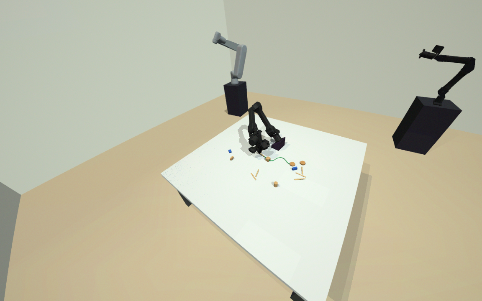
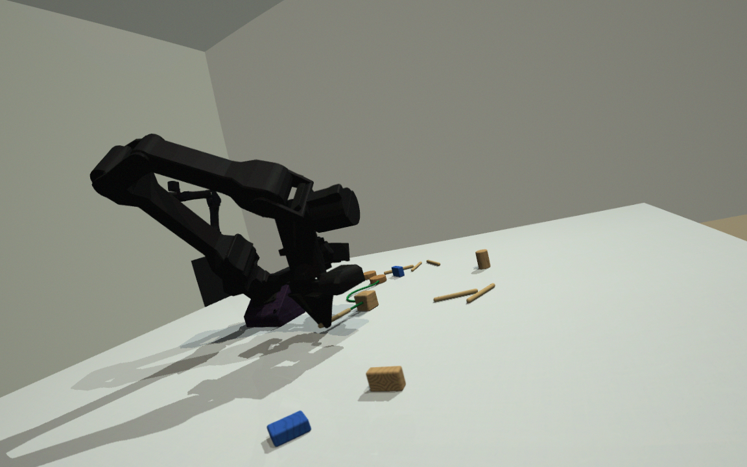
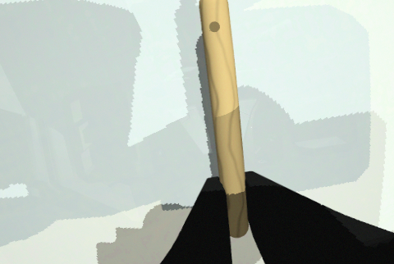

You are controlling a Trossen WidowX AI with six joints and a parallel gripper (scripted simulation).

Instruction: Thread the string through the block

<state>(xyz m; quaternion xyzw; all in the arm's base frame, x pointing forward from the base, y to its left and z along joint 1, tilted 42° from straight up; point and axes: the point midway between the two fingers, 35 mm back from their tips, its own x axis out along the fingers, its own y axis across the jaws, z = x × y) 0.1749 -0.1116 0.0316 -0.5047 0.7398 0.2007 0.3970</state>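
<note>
The small wooden cube lies 9 cm to the left of my gripper tip, 4 cm ahead of it and 1 cm above it. The rest, counted from my gripper tip: wooden cylinder 25 cm to the left, 25 cm ahead, 1 cm above; thin wooden stick 3 cm to the left, 1 cm ahead, 1 cm above.
</note>
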